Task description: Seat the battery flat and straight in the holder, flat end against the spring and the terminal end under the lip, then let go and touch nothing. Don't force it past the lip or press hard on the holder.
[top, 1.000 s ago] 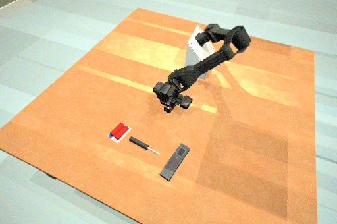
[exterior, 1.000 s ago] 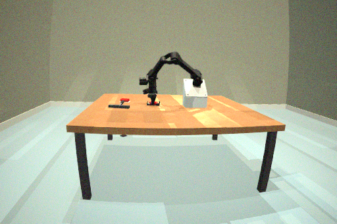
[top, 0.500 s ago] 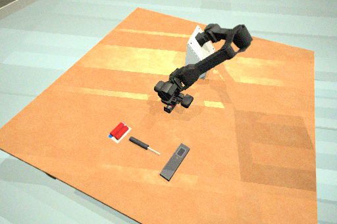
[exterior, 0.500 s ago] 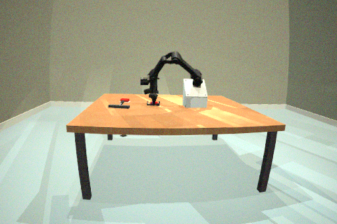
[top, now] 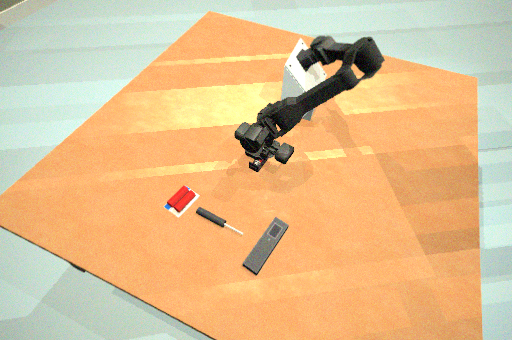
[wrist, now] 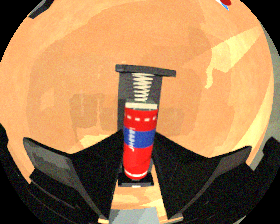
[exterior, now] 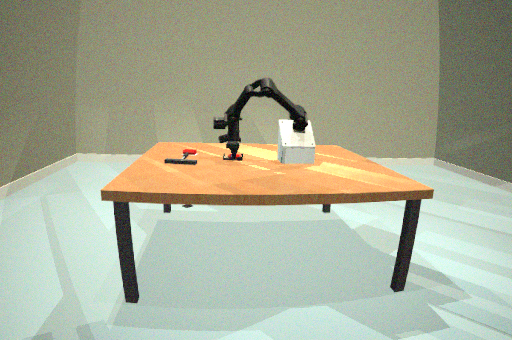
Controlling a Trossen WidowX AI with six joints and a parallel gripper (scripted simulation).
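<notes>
The battery lies 10 mm above my gripper tip. From my gripper tip the other things lie so: screwdriver 260 mm ahead; then dark remote 270 mm ahead, 140 mm to the left, 10 mm above; then white card 250 mm ahead, 150 mm to the right.
</notes>
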